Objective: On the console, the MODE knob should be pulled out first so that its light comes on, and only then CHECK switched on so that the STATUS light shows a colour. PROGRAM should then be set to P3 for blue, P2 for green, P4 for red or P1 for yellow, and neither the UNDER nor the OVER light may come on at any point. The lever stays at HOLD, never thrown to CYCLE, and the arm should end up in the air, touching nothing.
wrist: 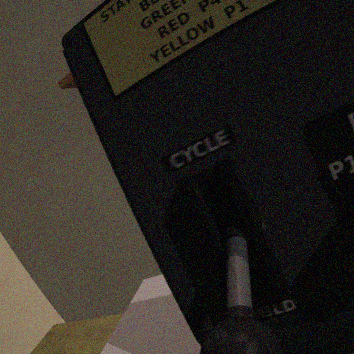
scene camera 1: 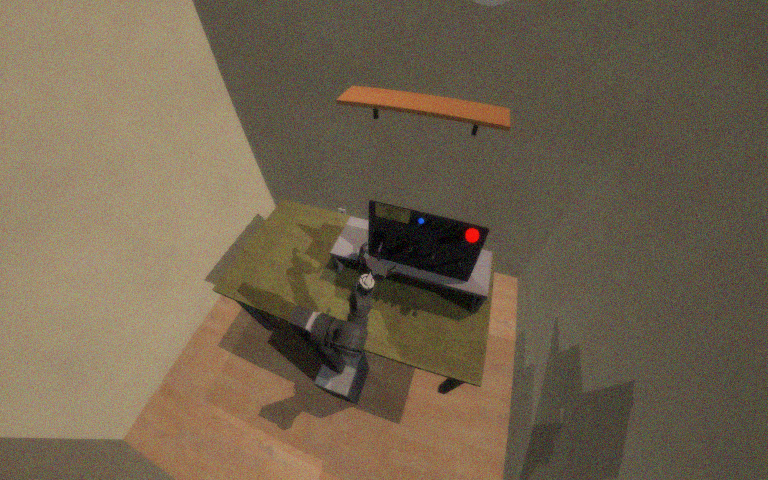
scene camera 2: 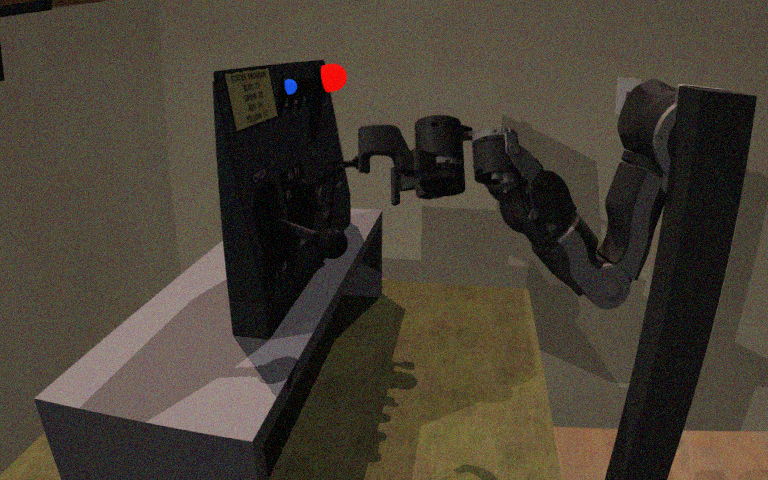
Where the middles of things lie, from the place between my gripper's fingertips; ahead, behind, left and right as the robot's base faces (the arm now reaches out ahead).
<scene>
I see the dark console (scene camera 2: 275, 124) 15 cm to the right of my hand, 13 cm ahead of it and 4 cm below it.
</scene>
